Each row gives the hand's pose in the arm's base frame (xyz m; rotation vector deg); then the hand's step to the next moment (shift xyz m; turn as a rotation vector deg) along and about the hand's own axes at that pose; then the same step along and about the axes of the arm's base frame.
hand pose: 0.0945 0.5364 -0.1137 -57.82 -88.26 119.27
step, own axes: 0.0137 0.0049 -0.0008 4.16 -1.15 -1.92
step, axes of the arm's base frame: -0.0081 0.0078 -0.0092 -1.58 4.41 -0.59
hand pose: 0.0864 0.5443 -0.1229 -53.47 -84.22 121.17
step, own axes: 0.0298 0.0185 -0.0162 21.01 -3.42 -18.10
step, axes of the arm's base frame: -0.0083 0.0234 -0.0296 -1.87 26.96 -7.08
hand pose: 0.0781 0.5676 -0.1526 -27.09 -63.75 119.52
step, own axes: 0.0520 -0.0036 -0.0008 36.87 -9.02 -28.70
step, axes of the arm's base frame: -0.0332 0.0400 0.0031 -3.87 46.71 -8.21
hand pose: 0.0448 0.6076 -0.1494 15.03 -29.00 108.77
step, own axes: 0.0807 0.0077 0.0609 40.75 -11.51 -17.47
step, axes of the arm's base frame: -0.0409 0.0364 0.0854 -3.66 45.50 3.87
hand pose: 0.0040 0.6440 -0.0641 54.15 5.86 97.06
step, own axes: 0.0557 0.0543 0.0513 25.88 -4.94 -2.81
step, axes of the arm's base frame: -0.0123 0.0076 0.0920 1.03 24.81 9.26
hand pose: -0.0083 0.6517 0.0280 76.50 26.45 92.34
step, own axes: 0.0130 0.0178 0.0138 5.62 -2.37 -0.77
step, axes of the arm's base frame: 0.0056 -0.0012 0.0254 0.63 6.04 0.95
